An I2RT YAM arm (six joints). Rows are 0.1 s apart.
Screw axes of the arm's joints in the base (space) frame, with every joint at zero. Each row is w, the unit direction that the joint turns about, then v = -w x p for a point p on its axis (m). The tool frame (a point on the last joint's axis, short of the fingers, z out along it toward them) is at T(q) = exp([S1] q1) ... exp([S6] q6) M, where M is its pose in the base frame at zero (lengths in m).
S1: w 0 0 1 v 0.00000 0.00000 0.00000
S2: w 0 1 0 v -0.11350 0.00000 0.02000
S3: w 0 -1 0 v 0.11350 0.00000 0.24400
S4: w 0 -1 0 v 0.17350 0.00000 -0.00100
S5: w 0 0 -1 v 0.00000 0.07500 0.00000
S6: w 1 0 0 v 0.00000 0.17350 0.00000
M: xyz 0.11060 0.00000 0.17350 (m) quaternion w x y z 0.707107 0 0.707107 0
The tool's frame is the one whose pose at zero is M.
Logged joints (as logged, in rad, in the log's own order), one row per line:
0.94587 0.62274 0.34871 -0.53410 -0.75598 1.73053
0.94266 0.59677 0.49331 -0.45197 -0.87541 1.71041
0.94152 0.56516 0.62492 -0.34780 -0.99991 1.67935
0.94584 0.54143 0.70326 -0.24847 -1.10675 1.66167
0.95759 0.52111 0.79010 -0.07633 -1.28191 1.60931
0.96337 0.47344 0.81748 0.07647 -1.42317 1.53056
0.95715 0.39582 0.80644 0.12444 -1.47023 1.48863
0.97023 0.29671 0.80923 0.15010 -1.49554 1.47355
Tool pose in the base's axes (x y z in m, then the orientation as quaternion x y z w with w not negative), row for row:
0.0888 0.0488 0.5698 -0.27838 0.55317 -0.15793 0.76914
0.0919 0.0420 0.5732 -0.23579 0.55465 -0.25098 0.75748
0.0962 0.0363 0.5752 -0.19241 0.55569 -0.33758 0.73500
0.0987 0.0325 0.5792 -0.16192 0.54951 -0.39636 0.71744
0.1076 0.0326 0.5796 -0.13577 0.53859 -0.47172 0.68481
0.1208 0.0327 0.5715 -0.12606 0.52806 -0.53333 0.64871
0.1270 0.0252 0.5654 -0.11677 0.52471 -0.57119 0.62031
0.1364 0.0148 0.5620 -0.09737 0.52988 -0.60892 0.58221
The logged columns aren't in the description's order. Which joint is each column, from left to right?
Columns, left to right: q2, q1, q5, q4, q6, q3.
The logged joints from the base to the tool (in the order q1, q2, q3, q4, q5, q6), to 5 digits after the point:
0.62274 0.94587 1.73053 -0.53410 0.34871 -0.75598
0.59677 0.94266 1.71041 -0.45197 0.49331 -0.87541
0.56516 0.94152 1.67935 -0.34780 0.62492 -0.99991
0.54143 0.94584 1.66167 -0.24847 0.70326 -1.10675
0.52111 0.95759 1.60931 -0.07633 0.79010 -1.28191
0.47344 0.96337 1.53056 0.07647 0.81748 -1.42317
0.39582 0.95715 1.48863 0.12444 0.80644 -1.47023
0.29671 0.97023 1.47355 0.15010 0.80923 -1.49554

